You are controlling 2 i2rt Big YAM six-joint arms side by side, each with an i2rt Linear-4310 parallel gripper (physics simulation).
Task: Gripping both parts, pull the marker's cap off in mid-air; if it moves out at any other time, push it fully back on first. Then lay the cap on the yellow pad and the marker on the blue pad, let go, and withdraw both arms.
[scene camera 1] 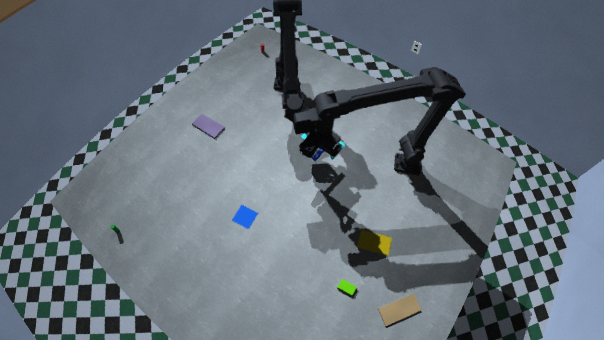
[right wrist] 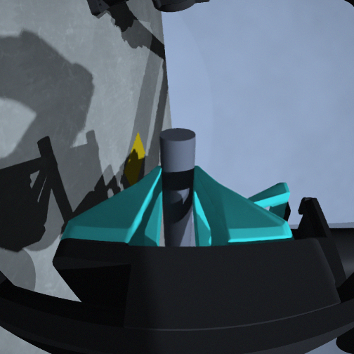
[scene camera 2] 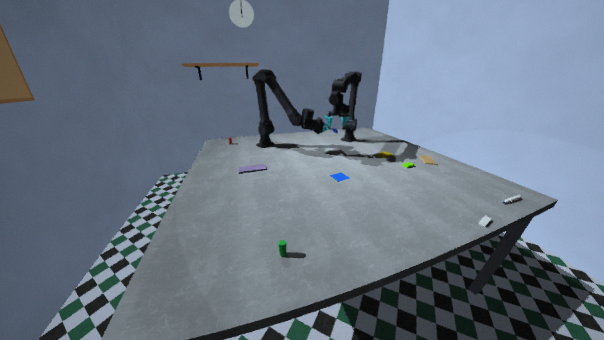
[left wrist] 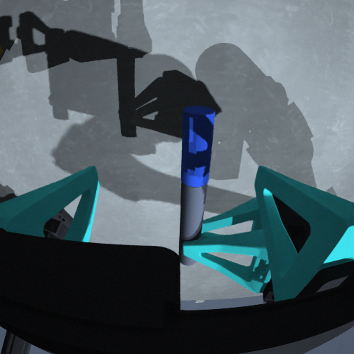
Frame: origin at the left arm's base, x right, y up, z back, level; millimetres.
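Seen in the pictures: left gripper, fingertip midpoint: (scene camera 1: pixel 322 151) (scene camera 2: pixel 336 127); right gripper, fingertip midpoint: (scene camera 2: pixel 330 127); left arm's base, link origin: (scene camera 1: pixel 407 165) (scene camera 2: pixel 348 140); right arm's base, link origin: (scene camera 2: pixel 265 145).
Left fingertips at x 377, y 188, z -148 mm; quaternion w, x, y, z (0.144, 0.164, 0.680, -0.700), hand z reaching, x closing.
Offsets run from my left fingertips to a thing's top centre.
The marker is held in mid-air, with its blue cap @(dy -8, dx +13, dz -1 mm) (scene camera 1: pixel 317 154) (scene camera 2: pixel 335 131) (left wrist: pixel 196 145) joined to the grey barrel (left wrist: pixel 193 210) (right wrist: pixel 178 150). My right gripper (scene camera 2: pixel 327 129) (left wrist: pixel 184 239) (right wrist: pixel 177 174) is shut on the barrel. My left gripper (scene camera 1: pixel 322 140) (scene camera 2: pixel 336 121) (left wrist: pixel 176 174) is open above the marker. In the left wrist view the cap shows right of centre between its spread fingers and reaches beyond their tips, held by neither finger. The blue pad @(dy -187, dx +245, dz -236 mm) (scene camera 1: pixel 245 216) (scene camera 2: pixel 340 177) and the yellow pad @(dy -187, dx -266, dz -236 mm) (scene camera 1: pixel 383 245) (scene camera 2: pixel 384 154) (right wrist: pixel 138 150) lie on the table.
A lime block @(dy -173, dx -187, dz -431 mm) (scene camera 1: pixel 347 287) (scene camera 2: pixel 408 165) and a tan board @(dy -180, dx -397, dz -483 mm) (scene camera 1: pixel 400 310) (scene camera 2: pixel 428 160) lie beyond the yellow pad. A purple block @(dy -180, dx +545, dz +154 mm) (scene camera 1: pixel 208 126) (scene camera 2: pixel 252 168), a red cylinder @(dy -140, dx +442, dz +729 mm) (scene camera 1: pixel 262 48) (scene camera 2: pixel 230 141) and a green cylinder @(dy -140, dx +759, dz -436 mm) (scene camera 1: pixel 114 228) (scene camera 2: pixel 282 248) are farther off.
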